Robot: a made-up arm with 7 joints. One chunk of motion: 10 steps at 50 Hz.
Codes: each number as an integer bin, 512 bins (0 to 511) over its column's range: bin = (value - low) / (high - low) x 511, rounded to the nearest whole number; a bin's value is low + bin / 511 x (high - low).
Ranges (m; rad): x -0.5..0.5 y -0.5..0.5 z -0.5..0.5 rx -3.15..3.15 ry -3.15..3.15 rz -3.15..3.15
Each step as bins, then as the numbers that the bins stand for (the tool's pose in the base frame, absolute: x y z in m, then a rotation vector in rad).
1 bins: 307 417 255 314 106 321
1 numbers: 0.1008 0.3160 -0.0010 0.7212 -1.8432 0.8075
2 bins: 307 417 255 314 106 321
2 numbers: 0.1008 0.3160 -0.0010 0.7212 -1.8432 0.8075
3 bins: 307 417 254 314 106 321
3 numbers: 0.1008 0.3160 -0.0029 0.7212 -1.8432 0.8075
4 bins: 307 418 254 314 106 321
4 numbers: 0.1008 0.3180 -0.0029 0.7212 -1.8432 0.8075
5 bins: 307 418 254 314 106 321
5 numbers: 0.1008 0.3180 -0.0029 0.7212 -1.8432 0.8075
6 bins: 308 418 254 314 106 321
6 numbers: 0.1027 0.3180 -0.0029 0.7212 -1.8432 0.8075
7 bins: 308 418 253 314 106 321
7 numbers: 0.1027 0.3180 -0.0049 0.7212 -1.8432 0.8075
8 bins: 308 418 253 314 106 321
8 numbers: 0.1027 0.3180 -0.0049 0.7212 -1.8432 0.8075
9 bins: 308 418 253 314 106 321
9 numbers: 0.1027 0.3180 -0.0049 0.7212 -1.8432 0.8075
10 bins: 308 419 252 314 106 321
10 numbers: 0.1027 0.3200 -0.0068 0.7212 -1.8432 0.8075
